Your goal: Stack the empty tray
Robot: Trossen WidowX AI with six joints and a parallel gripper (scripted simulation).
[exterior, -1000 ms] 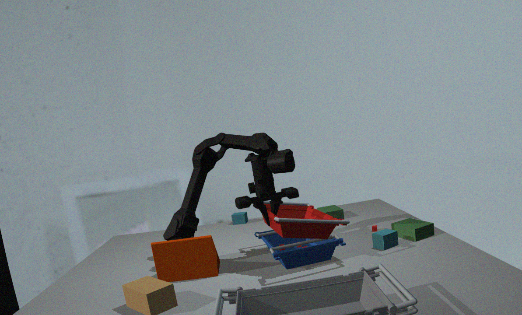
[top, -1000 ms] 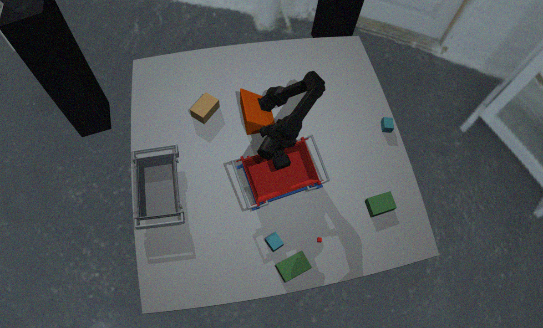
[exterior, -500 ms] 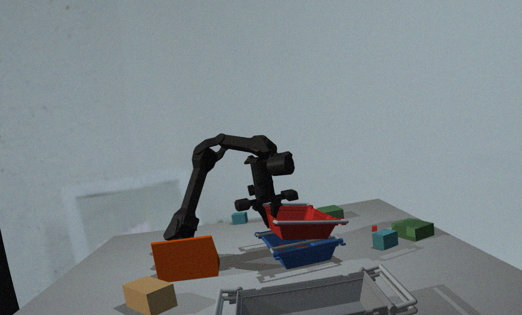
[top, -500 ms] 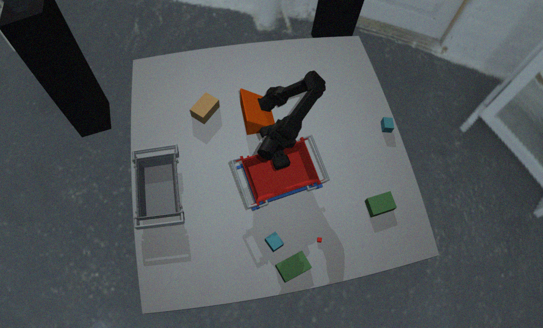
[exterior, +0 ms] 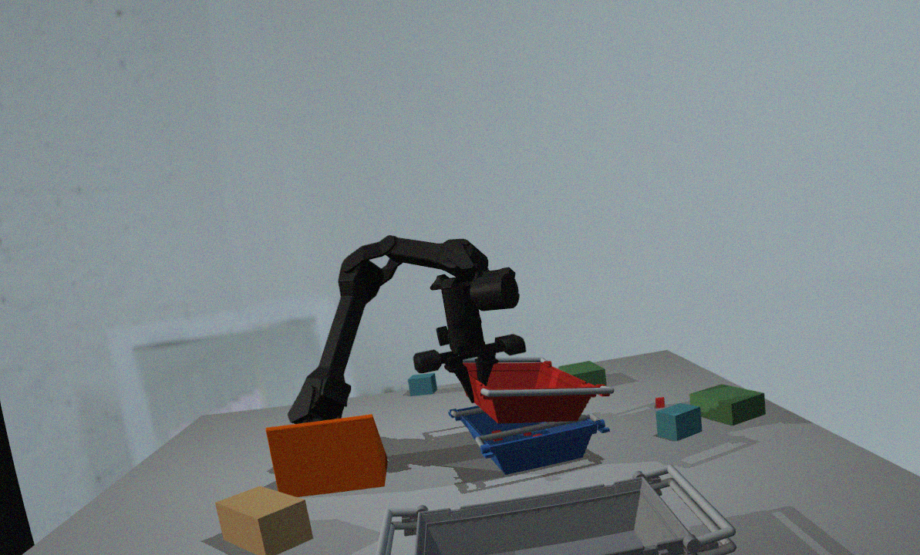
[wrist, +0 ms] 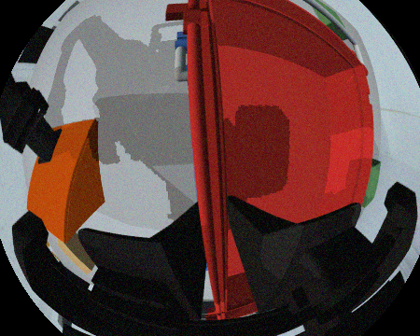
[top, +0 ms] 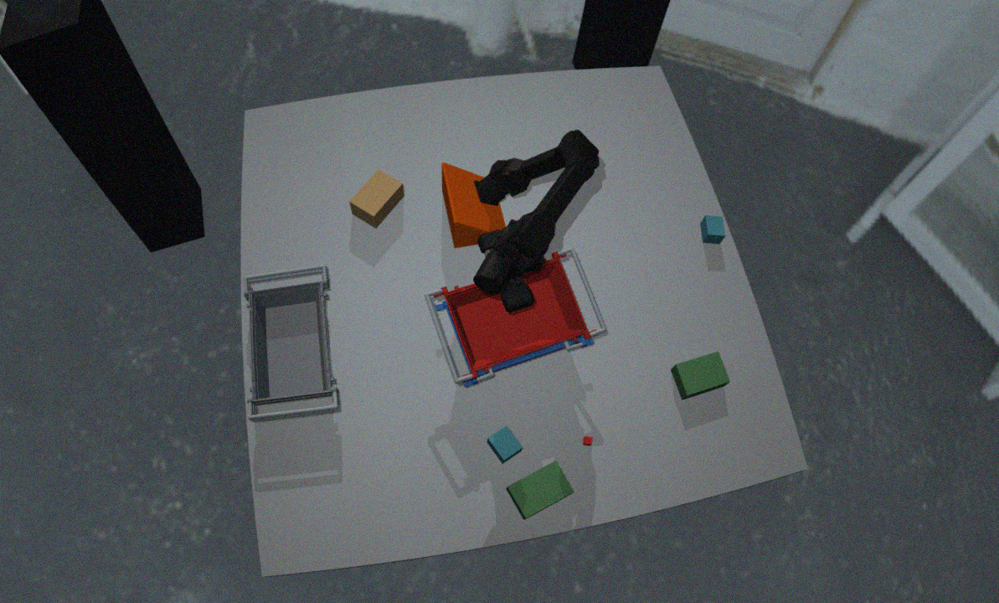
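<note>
Right now the red tray is 8 cm ahead of my gripper tip and 2 cm above it. From my gripper tip the other things lie so: red cube 37 cm ahead, 9 cm to the left, 9 cm below; tan block 36 cm behind, 22 cm to the right, 7 cm below.
</note>
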